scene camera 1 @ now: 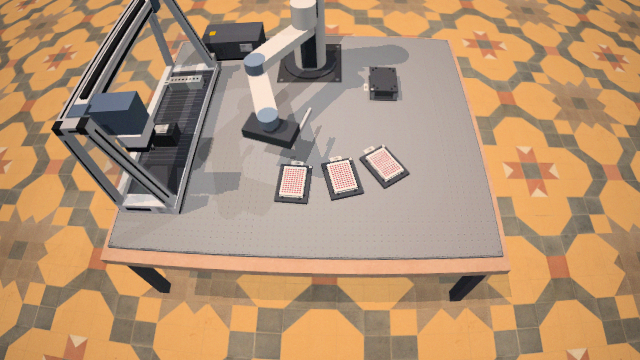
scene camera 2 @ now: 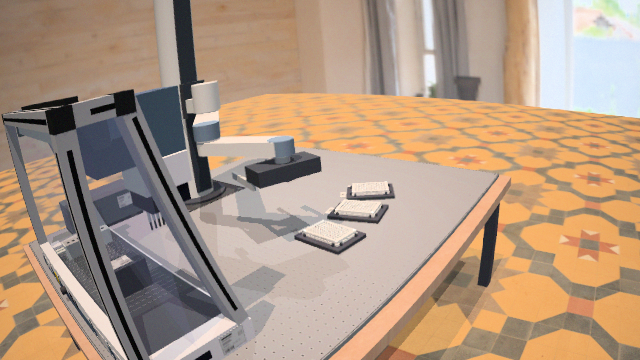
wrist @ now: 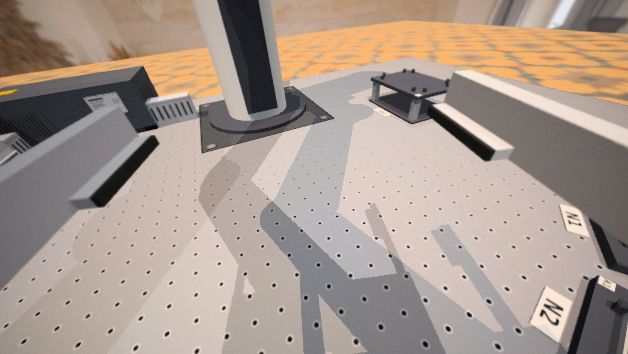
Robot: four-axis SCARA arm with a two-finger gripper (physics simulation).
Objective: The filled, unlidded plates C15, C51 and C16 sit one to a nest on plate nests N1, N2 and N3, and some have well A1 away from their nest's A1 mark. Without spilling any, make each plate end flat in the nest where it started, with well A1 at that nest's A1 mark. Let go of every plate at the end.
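Three white plates lie flat, each in a dark nest. By the wrist view's labels, N1 seems the right one in scene view 1, N2 the middle one and N3 the left one. Their plates are the right, middle and left. Plate names and well A1 are too small to read. My gripper is open and empty above the table, behind and left of the nests in scene view 1.
A framed machine stands along the left table side. A dark box is behind it. The arm's column rises at the back. A small dark raised stand is at the back right.
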